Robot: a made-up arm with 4 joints.
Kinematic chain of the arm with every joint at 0, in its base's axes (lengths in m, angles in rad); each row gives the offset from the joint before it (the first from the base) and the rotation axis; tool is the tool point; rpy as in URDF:
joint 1: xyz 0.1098 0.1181 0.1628 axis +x
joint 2: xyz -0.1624 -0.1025 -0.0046 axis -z
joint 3: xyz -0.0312 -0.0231 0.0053 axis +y
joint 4: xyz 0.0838 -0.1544 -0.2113 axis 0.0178 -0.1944 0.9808
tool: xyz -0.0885 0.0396 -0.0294 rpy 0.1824 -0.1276 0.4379
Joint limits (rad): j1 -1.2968..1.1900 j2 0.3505..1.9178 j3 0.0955..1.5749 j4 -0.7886..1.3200
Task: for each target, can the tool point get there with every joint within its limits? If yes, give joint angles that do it. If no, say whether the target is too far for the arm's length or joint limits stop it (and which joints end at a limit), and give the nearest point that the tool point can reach.
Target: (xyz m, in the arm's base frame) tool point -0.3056 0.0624 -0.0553
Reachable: yes | joints 0.4113 0.5350 0.7151 0.2448
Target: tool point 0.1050 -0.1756 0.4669
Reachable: no: joint limits stop it (at a limit: joint 1, joint 2, joint 3, joint 4) | nearest point -0.0904 -0.1559 0.2732 | short by 0.276 m
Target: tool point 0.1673 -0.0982 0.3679
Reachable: no: joint limits stop it (at a limit: joint 1, joint 2, joint 3, joint 4) | nearest point -0.0904 -0.1559 0.2732 | short by 0.281 m
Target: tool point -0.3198 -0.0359 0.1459
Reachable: yes | joints -0.8973 0.5981 0.9769 -0.0428
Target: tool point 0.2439 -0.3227 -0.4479
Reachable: no: too far | nearest point -0.1624 -0.1263 -0.1758 | short by 0.527 m
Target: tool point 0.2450 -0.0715 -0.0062
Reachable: no: joint limits stop it (at a limit: joint 1, joint 2, joint 4) | nearest point -0.0618 0.0064 0.0011 | short by 0.317 m
